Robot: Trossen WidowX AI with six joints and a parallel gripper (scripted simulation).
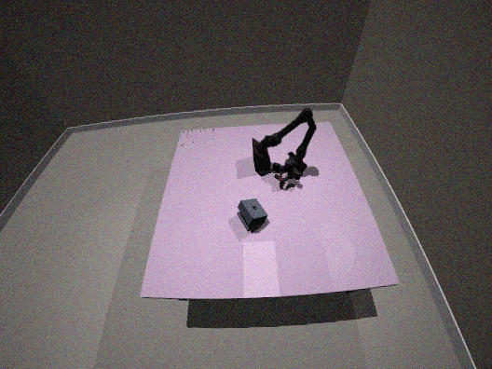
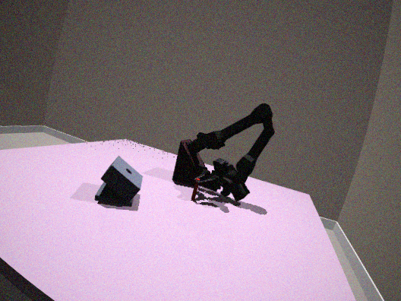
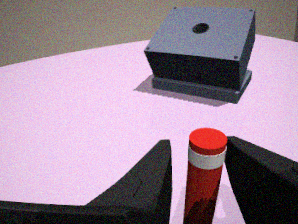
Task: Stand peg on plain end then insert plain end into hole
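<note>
Right now the red peg is 1 cm behind my gripper tip and 1 cm below it. From my gripper tip the other things lie so: sloped panel (21 cm ahead, 16 cm to the right).
</note>
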